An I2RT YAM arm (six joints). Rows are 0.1 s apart.
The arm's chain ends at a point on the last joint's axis. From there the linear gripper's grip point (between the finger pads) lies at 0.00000 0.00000 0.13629 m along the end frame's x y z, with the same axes.
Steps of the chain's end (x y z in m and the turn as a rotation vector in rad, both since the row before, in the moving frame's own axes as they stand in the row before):
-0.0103, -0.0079, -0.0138, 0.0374, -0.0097, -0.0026
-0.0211, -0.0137, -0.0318, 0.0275, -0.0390, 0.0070
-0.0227, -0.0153, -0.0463, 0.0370, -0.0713, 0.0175
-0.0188, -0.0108, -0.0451, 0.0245, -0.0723, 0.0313
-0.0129, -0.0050, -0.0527, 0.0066, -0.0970, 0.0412
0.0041, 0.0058, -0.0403, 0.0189, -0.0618, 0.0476
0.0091, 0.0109, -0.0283, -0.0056, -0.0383, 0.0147
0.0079, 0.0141, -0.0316, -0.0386, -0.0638, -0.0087
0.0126, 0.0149, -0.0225, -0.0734, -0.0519, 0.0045
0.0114, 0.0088, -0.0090, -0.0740, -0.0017, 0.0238
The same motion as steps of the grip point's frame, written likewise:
-0.0116, -0.0130, -0.0139, 0.0374, -0.0097, -0.0026
-0.0264, -0.0175, -0.0320, 0.0275, -0.0390, 0.0070
-0.0324, -0.0204, -0.0467, 0.0370, -0.0713, 0.0175
-0.0286, -0.0143, -0.0455, 0.0245, -0.0723, 0.0313
-0.0261, -0.0062, -0.0533, 0.0066, -0.0970, 0.0412
-0.0043, 0.0030, -0.0406, 0.0189, -0.0618, 0.0476
0.0039, 0.0116, -0.0284, -0.0056, -0.0383, 0.0147
-0.0008, 0.0194, -0.0320, -0.0386, -0.0638, -0.0087
0.0055, 0.0249, -0.0231, -0.0734, -0.0519, 0.0045
0.0110, 0.0189, -0.0094, -0.0740, -0.0017, 0.0238

